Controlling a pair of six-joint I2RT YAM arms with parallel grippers.
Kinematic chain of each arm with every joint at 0, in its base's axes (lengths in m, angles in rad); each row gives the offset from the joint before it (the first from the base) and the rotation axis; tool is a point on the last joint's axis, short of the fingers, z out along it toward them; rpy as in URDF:
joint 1: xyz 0 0 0.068 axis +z
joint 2: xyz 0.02 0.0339 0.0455 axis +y
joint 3: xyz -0.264 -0.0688 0 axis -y
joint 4: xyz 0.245 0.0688 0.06 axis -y
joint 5: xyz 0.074 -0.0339 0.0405 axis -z
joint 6: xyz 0.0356 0 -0.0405 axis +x
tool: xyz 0 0 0 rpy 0 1.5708 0
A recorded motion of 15 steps. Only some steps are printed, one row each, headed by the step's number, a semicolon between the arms.
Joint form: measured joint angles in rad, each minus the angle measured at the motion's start. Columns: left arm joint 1, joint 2, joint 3, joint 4, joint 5, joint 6; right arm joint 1, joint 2, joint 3, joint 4, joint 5, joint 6.
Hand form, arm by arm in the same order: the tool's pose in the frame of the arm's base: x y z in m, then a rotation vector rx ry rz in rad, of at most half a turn. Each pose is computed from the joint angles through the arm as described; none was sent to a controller.
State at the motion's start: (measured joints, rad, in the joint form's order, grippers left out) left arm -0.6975 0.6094 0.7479 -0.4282 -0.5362 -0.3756; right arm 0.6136 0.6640 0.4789 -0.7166 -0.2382 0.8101
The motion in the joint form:
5: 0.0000 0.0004 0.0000 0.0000 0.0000 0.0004; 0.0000 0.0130 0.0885 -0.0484 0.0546 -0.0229
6: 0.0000 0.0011 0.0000 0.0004 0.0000 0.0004; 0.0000 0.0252 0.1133 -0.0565 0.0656 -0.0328
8: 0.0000 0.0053 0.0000 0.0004 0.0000 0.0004; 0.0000 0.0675 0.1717 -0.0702 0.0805 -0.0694
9: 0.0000 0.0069 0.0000 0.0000 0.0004 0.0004; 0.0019 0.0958 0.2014 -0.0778 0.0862 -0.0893
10: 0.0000 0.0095 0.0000 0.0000 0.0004 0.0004; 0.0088 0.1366 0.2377 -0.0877 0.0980 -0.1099
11: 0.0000 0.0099 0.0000 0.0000 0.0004 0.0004; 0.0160 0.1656 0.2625 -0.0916 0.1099 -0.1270
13: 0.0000 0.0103 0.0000 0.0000 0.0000 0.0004; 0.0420 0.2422 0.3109 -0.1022 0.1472 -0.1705
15: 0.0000 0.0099 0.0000 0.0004 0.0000 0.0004; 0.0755 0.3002 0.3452 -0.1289 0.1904 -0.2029
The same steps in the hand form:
5: 0.1176 -0.0748 0.3279 -0.0744 1.8254 -0.2588; 0.1060 0.0826 0.2281 0.1394 2.6085 0.7944
6: 0.1177 -0.0749 0.3279 -0.0743 1.8256 -0.2586; 0.1079 0.0834 0.2340 0.1307 2.5989 0.7817
8: 0.1184 -0.0755 0.3274 -0.0729 1.8291 -0.2562; 0.1138 0.0870 0.2466 0.0895 2.5864 0.7538
9: 0.1187 -0.0757 0.3272 -0.0719 1.8309 -0.2554; 0.1175 0.0897 0.2520 0.0647 2.5880 0.7371
10: 0.1191 -0.0761 0.3268 -0.0710 1.8331 -0.2538; 0.1224 0.0940 0.2574 0.0363 2.5964 0.7100
11: 0.1192 -0.0762 0.3268 -0.0709 1.8334 -0.2536; 0.1261 0.0975 0.2611 0.0110 2.5989 0.6881
13: 0.1192 -0.0762 0.3267 -0.0710 1.8337 -0.2530; 0.1347 0.1077 0.2644 -0.0602 2.6201 0.6152
15: 0.1192 -0.0762 0.3268 -0.0713 1.8330 -0.2535; 0.1386 0.1164 0.2643 -0.1277 2.6499 0.5330

